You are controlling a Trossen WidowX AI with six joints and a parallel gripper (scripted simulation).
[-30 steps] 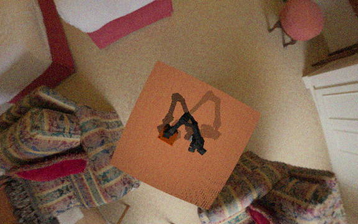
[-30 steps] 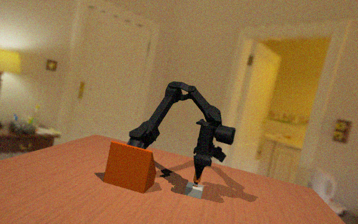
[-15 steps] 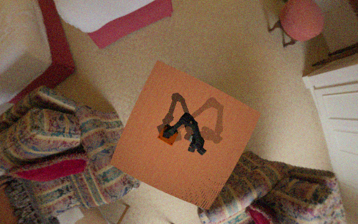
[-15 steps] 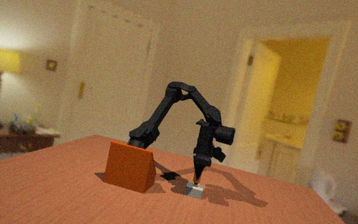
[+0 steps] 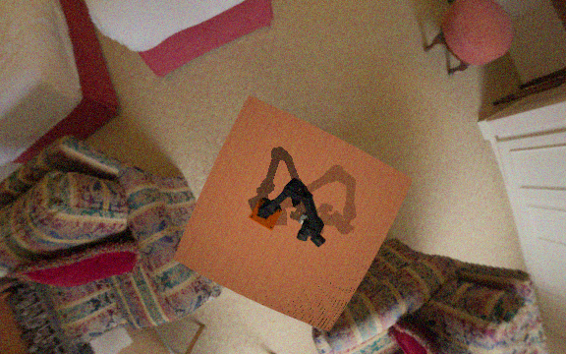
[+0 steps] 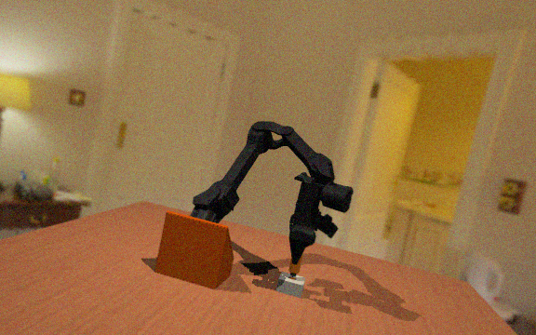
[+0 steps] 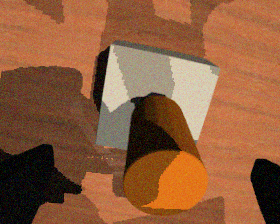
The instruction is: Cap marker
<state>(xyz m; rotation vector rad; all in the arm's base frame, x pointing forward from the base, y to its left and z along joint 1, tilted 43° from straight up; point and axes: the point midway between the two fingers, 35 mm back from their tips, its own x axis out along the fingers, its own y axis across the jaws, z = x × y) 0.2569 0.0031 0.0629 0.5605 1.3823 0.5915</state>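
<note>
My gripper tip is now 10 mm short of the orange cap and 10 mm above it. Round my gripper tip: grey holder block (70 mm below).
</note>
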